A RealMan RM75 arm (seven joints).
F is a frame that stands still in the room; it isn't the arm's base.
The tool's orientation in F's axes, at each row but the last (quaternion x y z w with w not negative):
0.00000, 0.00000, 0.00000, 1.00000
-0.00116, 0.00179, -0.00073, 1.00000
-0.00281, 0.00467, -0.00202, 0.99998
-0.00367, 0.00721, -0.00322, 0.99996
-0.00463, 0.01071, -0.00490, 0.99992
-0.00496, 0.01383, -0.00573, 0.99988
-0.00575, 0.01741, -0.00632, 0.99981
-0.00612, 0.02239, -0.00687, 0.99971
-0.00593, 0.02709, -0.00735, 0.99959
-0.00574, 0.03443, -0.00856, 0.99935
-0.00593, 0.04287, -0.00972, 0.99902
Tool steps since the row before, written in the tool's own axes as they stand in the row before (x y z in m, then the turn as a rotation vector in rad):
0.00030, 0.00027, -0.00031, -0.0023, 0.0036, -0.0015
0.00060, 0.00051, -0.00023, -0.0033, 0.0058, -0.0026
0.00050, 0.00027, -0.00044, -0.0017, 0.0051, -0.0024
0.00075, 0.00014, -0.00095, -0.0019, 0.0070, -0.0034
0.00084, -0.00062, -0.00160, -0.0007, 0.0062, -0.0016
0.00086, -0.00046, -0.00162, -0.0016, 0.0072, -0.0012
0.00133, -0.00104, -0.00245, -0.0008, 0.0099, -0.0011
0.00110, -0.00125, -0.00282, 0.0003, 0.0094, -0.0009
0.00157, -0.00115, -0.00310, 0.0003, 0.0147, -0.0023
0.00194, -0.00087, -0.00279, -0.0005, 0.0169, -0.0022
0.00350, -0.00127, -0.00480, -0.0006, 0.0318, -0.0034
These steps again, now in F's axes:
0.00030, 0.00027, -0.00031, -0.0023, 0.0036, -0.0015
0.00060, 0.00051, -0.00023, -0.0033, 0.0058, -0.0026
0.00050, 0.00027, -0.00045, -0.0017, 0.0051, -0.0024
0.00074, 0.00013, -0.00096, -0.0019, 0.0070, -0.0034
0.00080, -0.00064, -0.00161, -0.0007, 0.0062, -0.0016
0.00081, -0.00049, -0.00164, -0.0016, 0.0072, -0.0012
0.00123, -0.00108, -0.00248, -0.0007, 0.0099, -0.0012
0.00096, -0.00130, -0.00285, 0.0004, 0.0094, -0.0010
0.00138, -0.00121, -0.00317, 0.0004, 0.0147, -0.0025
0.00173, -0.00093, -0.00291, -0.0004, 0.0169, -0.0024
0.00305, -0.00139, -0.00507, -0.0003, 0.0318, -0.0037

